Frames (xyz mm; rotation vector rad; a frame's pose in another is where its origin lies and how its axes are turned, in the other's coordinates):
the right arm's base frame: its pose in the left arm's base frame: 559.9 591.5 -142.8 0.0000 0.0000 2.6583
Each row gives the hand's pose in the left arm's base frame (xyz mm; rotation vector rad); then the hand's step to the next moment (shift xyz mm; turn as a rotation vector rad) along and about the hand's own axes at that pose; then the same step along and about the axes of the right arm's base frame.
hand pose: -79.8 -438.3 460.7 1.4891 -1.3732 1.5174
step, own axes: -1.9 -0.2 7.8 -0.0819 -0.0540 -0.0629
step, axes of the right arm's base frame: -5.9 4.5 -3.0 0.0038 -0.1032 -0.0539
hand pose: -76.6 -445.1 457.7 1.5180 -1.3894 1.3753
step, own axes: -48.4 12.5 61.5 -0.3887 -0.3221 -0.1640
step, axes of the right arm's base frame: -30.5 37.3 -62.9 -0.1209 -0.4372 -0.2757
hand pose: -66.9 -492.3 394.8 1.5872 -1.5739 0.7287
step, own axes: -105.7 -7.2 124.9 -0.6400 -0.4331 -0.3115
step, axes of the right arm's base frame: -7.9 48.3 -156.3 -0.0993 -0.7132 -0.4192
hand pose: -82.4 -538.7 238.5 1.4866 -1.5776 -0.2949
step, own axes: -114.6 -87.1 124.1 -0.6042 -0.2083 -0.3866
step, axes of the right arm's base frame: 58.7 -3.5 -180.7 0.0038 -0.7188 -0.2029
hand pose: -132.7 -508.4 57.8 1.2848 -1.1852 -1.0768
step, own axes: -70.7 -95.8 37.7 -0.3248 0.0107 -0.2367
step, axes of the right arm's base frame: 64.1 -38.3 -100.1 -0.0135 -0.4015 0.0151
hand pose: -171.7 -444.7 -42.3 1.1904 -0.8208 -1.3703
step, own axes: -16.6 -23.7 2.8 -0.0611 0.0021 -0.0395
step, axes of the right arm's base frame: 18.8 -12.5 -18.3 0.0014 -0.0727 0.0042
